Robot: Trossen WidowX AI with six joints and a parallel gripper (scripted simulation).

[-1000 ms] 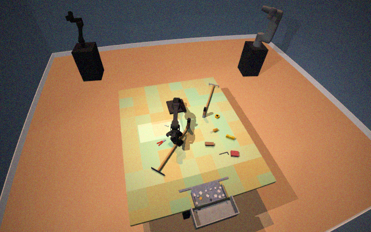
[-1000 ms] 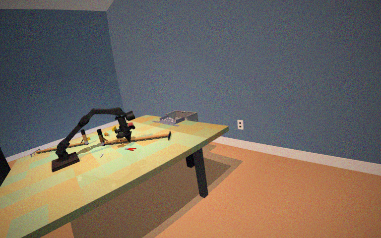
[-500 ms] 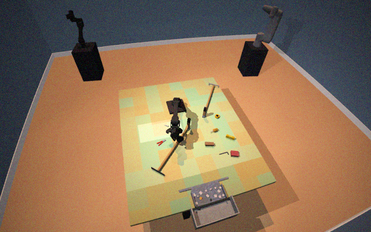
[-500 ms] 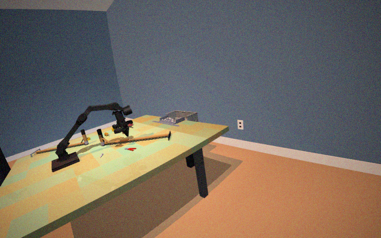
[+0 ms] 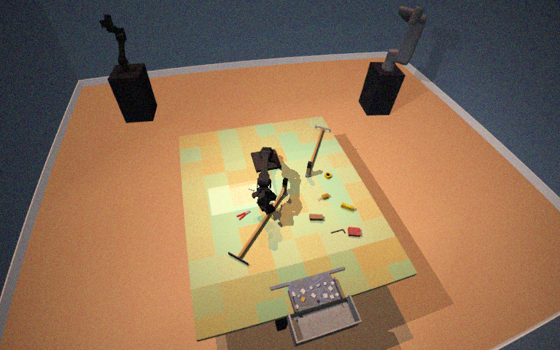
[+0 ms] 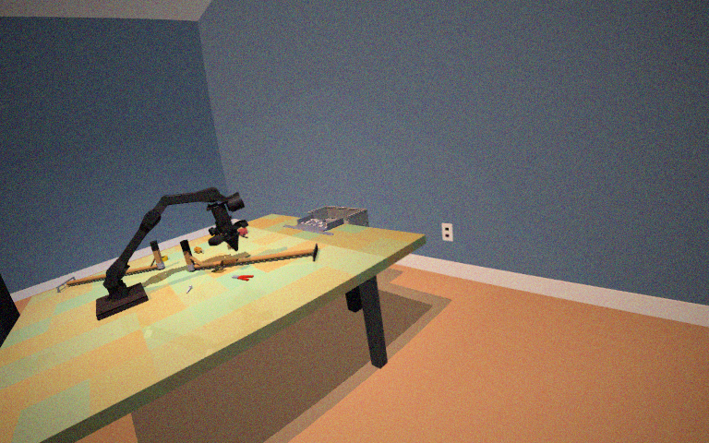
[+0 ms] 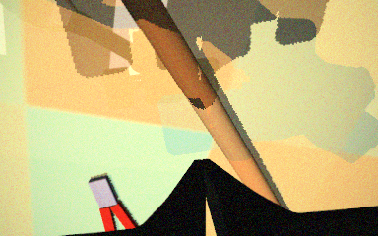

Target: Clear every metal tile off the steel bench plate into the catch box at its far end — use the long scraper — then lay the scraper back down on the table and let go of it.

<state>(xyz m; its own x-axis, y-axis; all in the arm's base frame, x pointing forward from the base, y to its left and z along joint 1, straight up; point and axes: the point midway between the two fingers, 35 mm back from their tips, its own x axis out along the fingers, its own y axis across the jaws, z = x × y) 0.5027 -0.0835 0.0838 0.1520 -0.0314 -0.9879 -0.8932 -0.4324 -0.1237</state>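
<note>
Now: the long scraper 4 cm ahead of my gripper tip and 1 cm below it. The rest, counted from my gripper tip: orange screwdriver 11 cm behind, 44 cm to the left, 6 cm below; then hex key 16 cm ahead, 49 cm to the left, 7 cm below; then brown block 5 cm ahead, 35 cm to the left, 6 cm below.
</note>
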